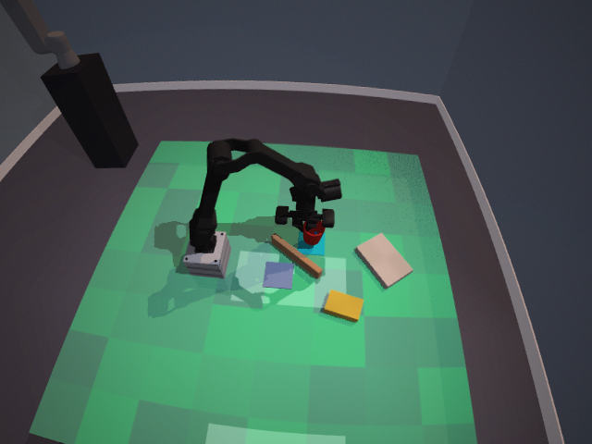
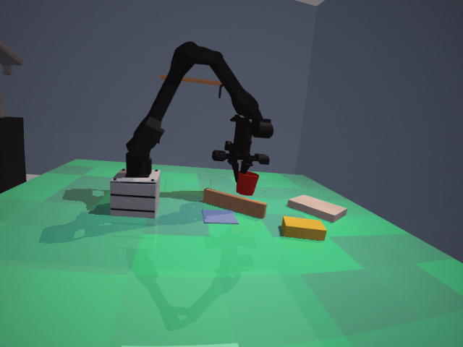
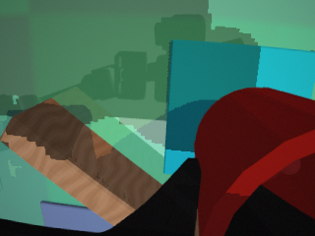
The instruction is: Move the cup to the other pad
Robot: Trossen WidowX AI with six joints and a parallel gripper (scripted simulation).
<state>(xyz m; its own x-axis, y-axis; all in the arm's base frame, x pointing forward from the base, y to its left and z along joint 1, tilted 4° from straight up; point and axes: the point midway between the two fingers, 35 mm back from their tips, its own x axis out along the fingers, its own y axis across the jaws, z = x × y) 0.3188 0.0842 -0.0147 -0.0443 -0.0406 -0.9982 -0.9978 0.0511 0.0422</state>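
Right now the red marble is 5 cm ahead of my gripper tip, 2 cm below it and 1 cm to the right of it. From my gripper tip the other things lie so: wooden block (7 cm to the right, 6 cm below, 3 cm behind); then teal pad (8 cm below, 3 cm ahead); then red cup (3 cm ahead).
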